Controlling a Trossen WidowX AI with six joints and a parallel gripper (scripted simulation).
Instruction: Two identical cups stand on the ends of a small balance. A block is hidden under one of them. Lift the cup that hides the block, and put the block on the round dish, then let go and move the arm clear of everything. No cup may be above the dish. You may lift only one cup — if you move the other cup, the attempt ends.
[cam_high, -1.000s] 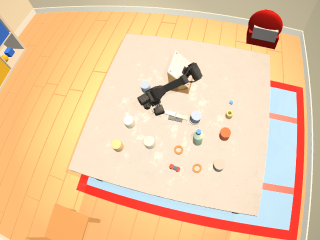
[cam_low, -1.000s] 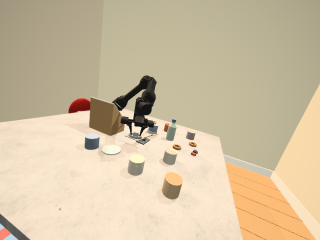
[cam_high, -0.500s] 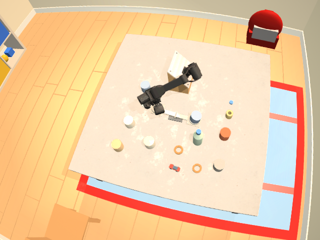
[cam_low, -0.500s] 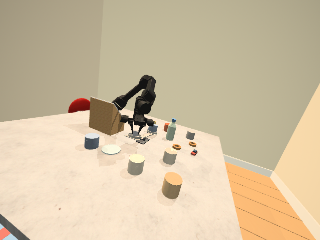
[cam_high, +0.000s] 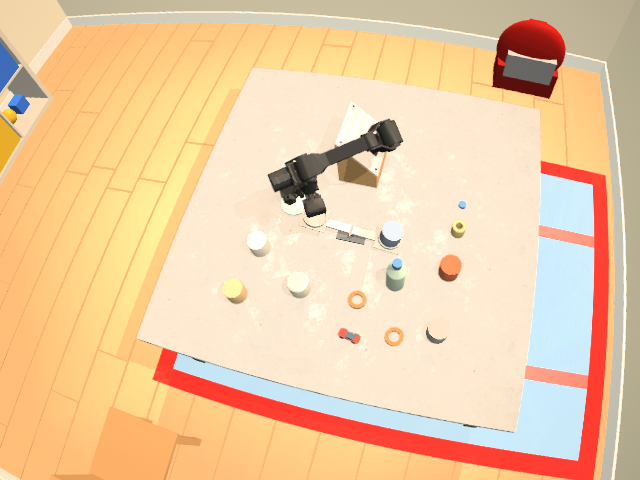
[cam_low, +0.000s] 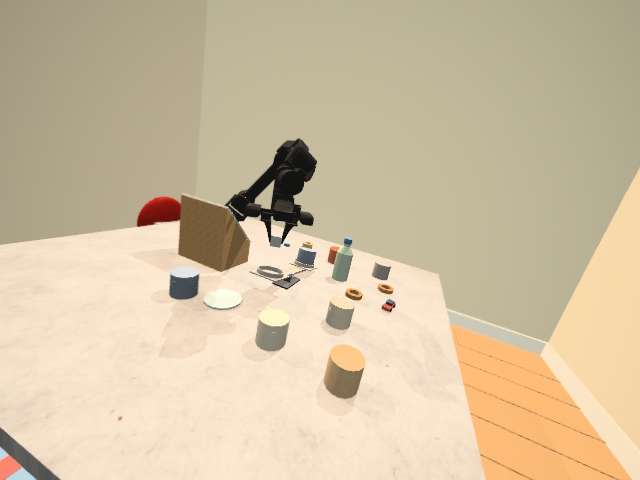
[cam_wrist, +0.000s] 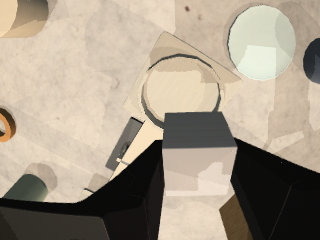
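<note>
The round dish is 7 cm behind my gripper tip, 11 cm to the right of it and 17 cm below it. From my gripper tip the other things lie so: green bottle: 12 cm ahead, 31 cm to the left, 6 cm below; then balance beam: 1 cm behind, 12 cm to the left, 13 cm below; then balance: 12 cm to the left, 15 cm below.
</note>
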